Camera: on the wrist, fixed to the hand. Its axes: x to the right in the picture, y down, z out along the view.
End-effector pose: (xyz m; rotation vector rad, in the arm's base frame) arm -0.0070 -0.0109 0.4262 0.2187 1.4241 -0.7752
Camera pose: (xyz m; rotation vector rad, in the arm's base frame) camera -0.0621 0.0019 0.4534 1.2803 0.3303 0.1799
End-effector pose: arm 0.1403 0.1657 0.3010 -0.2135 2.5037 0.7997
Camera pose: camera 0.1538 0.1127 0.3319 1.9921 1.9705 0.5071
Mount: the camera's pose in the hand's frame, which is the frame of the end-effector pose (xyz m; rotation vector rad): -0.0274 -0.0317 -0.0468 0.5046 -0.4087 1.5612
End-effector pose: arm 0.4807 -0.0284 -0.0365 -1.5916 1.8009 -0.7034
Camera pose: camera 0.4685 -0.0060 0.0209 0.2115 1.7122 -0.0087
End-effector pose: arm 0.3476 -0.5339 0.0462 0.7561 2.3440 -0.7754
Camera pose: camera 0.3309 -0.5335 0.1068 1.9513 0.6594 -0.6019
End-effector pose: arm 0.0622 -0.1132 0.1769 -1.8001 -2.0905 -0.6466
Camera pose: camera 0.0327 -0.1643 0.1985 -2.5025 -0.3458 0.6285
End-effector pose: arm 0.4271 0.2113 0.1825 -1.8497 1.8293 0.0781
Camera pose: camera 0.4398 0.2155 0.2439 0.1951 2.1961 0.4380
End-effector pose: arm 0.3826 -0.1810 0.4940 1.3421 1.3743 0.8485
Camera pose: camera 0.3261 -0.2050 0.4809 2.8170 -0.0547 1.0529
